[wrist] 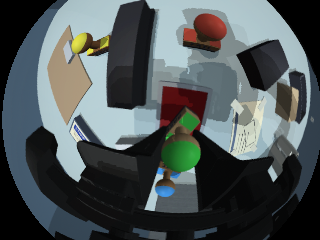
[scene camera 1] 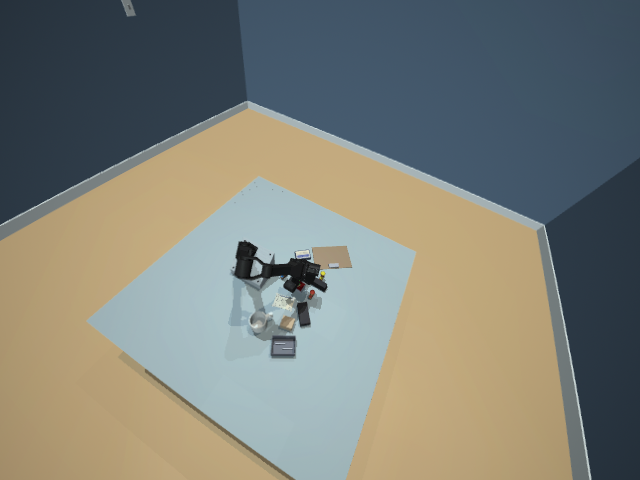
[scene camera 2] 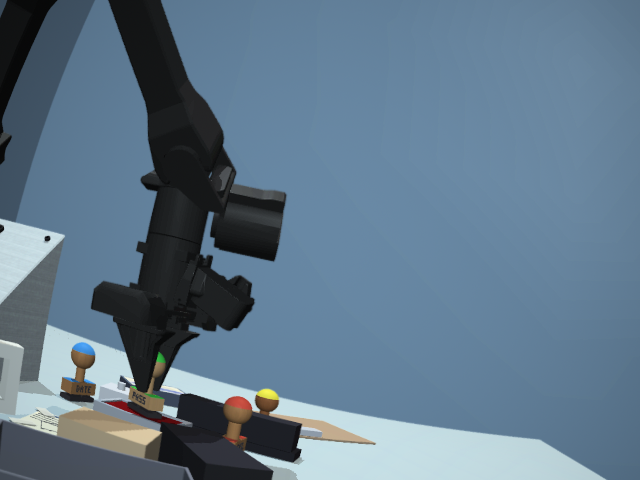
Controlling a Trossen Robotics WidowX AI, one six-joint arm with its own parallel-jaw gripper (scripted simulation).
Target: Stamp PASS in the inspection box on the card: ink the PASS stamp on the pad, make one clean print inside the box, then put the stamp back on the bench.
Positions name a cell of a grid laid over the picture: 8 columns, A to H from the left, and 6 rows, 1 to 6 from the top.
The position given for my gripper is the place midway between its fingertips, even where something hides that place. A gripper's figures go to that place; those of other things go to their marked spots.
Labels:
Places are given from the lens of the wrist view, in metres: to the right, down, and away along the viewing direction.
my gripper (wrist: E4): 0.02, 0.01, 0.10
green-topped pass stamp (wrist: E4): 0.01, 0.02, 0.06

